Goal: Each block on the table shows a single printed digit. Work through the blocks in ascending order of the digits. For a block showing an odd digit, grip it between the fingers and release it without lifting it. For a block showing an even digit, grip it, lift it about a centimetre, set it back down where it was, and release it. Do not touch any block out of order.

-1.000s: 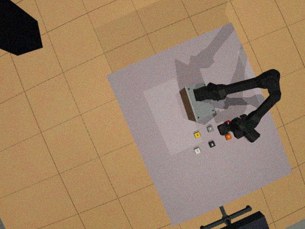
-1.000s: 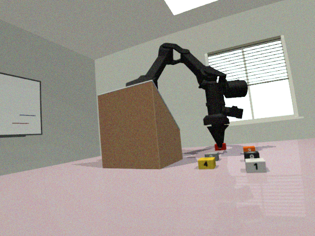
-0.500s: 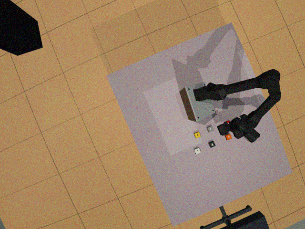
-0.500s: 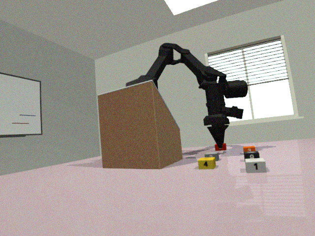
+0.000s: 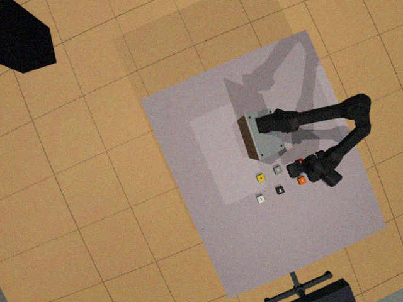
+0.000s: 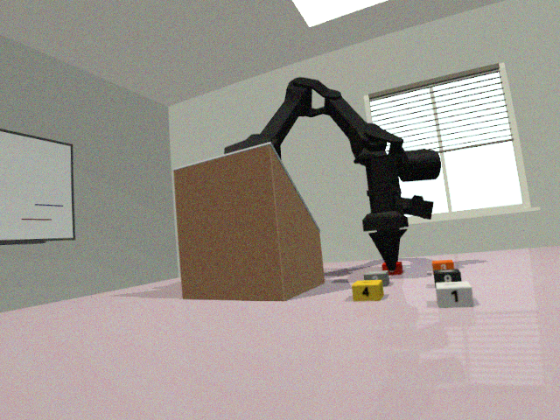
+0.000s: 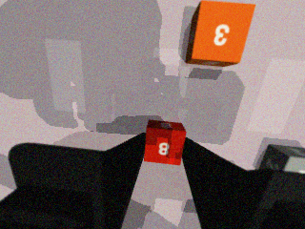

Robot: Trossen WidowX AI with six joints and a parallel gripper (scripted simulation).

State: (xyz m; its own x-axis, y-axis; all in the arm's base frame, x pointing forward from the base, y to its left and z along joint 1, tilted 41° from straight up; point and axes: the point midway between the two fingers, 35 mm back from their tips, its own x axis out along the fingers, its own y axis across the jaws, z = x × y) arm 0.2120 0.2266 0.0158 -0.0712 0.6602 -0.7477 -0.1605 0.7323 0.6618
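My gripper tip is now right at the red 8 block. From my gripper tip the other things lie so: grey 2 block (120 mm to the right, 10 mm ahead); orange 3 block (90 mm ahead, 10 mm to the right); black 9 block (130 mm to the right, 100 mm ahead).
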